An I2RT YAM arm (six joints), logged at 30 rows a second.
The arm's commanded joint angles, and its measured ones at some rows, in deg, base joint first. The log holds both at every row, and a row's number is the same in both.
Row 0, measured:
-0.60, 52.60, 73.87, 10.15, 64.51, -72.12
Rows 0 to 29, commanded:
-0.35, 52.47, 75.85, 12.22, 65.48, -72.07
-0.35, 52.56, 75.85, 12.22, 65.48, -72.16
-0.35, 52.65, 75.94, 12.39, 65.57, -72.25
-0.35, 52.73, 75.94, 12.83, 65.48, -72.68
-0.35, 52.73, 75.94, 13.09, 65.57, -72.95
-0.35, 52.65, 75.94, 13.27, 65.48, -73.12
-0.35, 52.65, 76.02, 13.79, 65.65, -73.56
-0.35, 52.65, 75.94, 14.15, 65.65, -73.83
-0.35, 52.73, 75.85, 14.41, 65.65, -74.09
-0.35, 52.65, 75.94, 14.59, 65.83, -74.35
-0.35, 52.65, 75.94, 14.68, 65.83, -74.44
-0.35, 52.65, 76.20, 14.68, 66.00, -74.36
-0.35, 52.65, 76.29, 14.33, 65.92, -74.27
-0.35, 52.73, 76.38, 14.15, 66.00, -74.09
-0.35, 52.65, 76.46, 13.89, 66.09, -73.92
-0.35, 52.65, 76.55, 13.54, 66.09, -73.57
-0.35, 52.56, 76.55, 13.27, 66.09, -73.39
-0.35, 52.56, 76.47, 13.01, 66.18, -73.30
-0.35, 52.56, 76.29, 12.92, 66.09, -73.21
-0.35, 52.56, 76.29, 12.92, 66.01, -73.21
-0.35, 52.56, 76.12, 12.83, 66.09, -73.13
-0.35, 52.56, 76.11, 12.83, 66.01, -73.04
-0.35, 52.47, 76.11, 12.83, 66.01, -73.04
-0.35, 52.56, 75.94, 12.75, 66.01, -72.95
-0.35, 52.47, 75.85, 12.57, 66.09, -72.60
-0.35, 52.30, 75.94, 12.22, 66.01, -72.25
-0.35, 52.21, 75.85, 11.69, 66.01, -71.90
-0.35, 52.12, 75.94, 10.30, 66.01, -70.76
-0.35, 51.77, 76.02, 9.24, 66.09, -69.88
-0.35, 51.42, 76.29, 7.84, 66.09, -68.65
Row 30, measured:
-0.60, 52.86, 74.52, 10.76, 65.52, -72.60
